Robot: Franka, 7 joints.
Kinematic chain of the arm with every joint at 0, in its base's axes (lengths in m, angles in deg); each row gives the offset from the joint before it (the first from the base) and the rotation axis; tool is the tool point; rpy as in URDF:
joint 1: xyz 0 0 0.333 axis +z
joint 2: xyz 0 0 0 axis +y
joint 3: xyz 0 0 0.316 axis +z
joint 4: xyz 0.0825 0 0 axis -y
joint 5: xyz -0.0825 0 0.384 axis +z
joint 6: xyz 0 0 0 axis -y
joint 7: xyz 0.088 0 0 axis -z
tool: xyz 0 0 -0.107 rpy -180 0 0
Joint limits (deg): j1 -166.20..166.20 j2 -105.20..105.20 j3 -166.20..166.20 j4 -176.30..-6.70 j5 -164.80..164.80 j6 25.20..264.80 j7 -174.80..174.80
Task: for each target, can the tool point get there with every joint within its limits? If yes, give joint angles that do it. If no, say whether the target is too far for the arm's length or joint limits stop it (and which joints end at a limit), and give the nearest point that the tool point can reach.
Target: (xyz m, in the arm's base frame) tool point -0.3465 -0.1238 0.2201
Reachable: yes | joints -63.50 11.91 -101.97 -156.59 -89.55 164.69 -85.85
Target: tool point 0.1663 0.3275 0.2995
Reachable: yes | joints 0.91 -42.87 66.43 -159.59 87.29 125.66 -55.56
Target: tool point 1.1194 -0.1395 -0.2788
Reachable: no: too far | nearest point 0.7483 -0.0933 -0.0760 | short by 0.425 m
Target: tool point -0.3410 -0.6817 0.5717
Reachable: yes | joints 96.59 -78.15 88.27 -50.68 102.39 182.23 105.64
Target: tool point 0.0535 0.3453 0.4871
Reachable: yes | joints 61.09 -44.31 24.64 -152.83 -45.52 120.70 -33.77
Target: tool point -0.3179 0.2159 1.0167
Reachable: yes | joints -34.36 -31.72 -15.06 -21.25 -3.09 216.61 34.78
